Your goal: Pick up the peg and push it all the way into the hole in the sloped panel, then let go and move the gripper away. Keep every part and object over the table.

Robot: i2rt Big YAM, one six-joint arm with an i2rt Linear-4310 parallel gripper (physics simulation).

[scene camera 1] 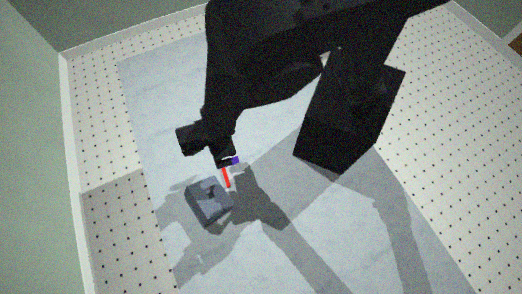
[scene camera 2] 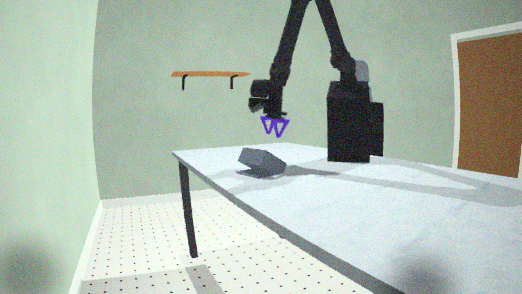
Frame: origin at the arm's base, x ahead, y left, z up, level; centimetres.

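Seen in the pictures: gripper, fingertip midpoint: (scene camera 1: 223, 152) (scene camera 2: 273, 135); arm's base at its link origin: (scene camera 2: 349, 86).
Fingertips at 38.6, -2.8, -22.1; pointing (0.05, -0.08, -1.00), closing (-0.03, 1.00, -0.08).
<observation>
Pixels of each thing's top centre, then the offset from my fingertips to it, as dx, dy, dz. Level surfaces: height alone.
- red peg at its top centre: (scene camera 1: 225, 176) +2.0, +4.4, -10.8
- grey-blue block with the sloped panel, top centre: (scene camera 1: 204, 197) (scene camera 2: 260, 147) +9.7, +11.7, -3.1
- pale table at its surface level: dz -12.0
The red peg (scene camera 1: 226, 178) lies on the table beside the block, close to its upper right side in scene camera 1. It does not show in scene camera 2. The grey-blue block with the sloped panel (scene camera 1: 214, 206) (scene camera 2: 262, 159) stands on the table. Shadows fall across the panel in scene camera 1, and the hole is hard to tell from them. My gripper (scene camera 1: 230, 162) (scene camera 2: 274, 126) is open and empty, with purple fingers pointing down. It hangs above the table, over the peg's upper end in scene camera 1. One finger is mostly hidden there.
The pale table (scene camera 1: 165, 95) (scene camera 2: 350, 205) has its edge to the left of the block. The black robot base (scene camera 1: 340, 120) (scene camera 2: 347, 125) stands to the right. The dark arm covers the upper middle of scene camera 1. An orange shelf (scene camera 2: 210, 74) is on the wall.
</observation>
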